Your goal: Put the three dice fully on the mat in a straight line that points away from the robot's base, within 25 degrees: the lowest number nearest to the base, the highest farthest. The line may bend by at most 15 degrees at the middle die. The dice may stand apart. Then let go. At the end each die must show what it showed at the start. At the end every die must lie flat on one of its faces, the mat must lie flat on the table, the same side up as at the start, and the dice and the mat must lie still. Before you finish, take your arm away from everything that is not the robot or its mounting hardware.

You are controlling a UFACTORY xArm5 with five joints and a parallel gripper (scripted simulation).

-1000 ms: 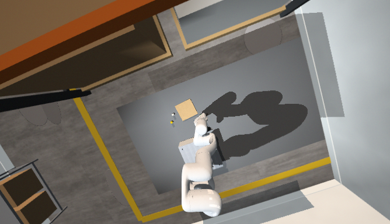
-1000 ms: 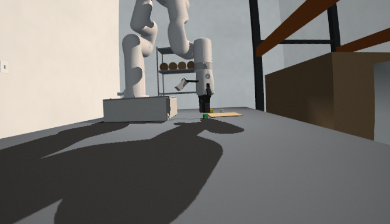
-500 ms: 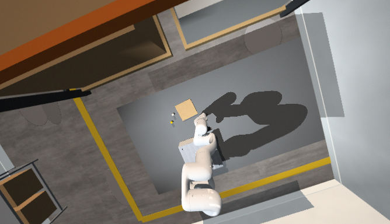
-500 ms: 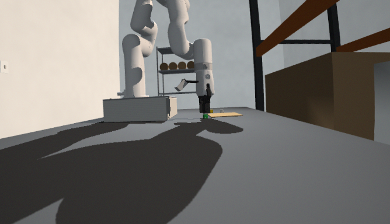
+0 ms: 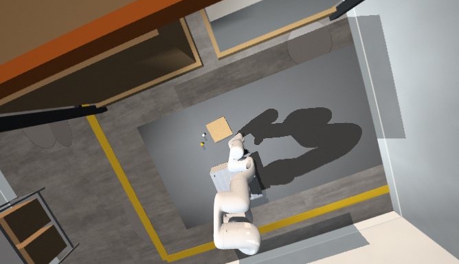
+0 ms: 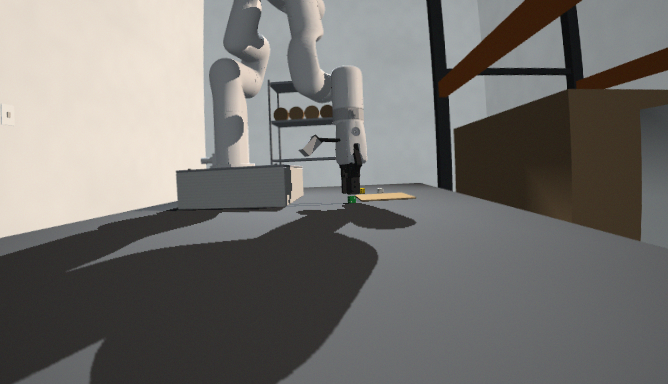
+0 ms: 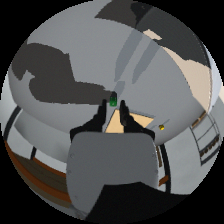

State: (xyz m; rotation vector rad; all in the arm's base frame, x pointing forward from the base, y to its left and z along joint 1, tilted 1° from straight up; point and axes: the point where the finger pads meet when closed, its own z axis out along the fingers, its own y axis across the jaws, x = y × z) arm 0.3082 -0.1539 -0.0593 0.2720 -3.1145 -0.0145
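My hand is 30 mm above the green die. The rest, counted from my hand: yellow die: 240 mm to the left, 80 mm ahead, 30 mm below; then white die: 190 mm to the left, 130 mm ahead, 30 mm below; then tan mat: 100 mm ahead, 80 mm to the left, 40 mm below.
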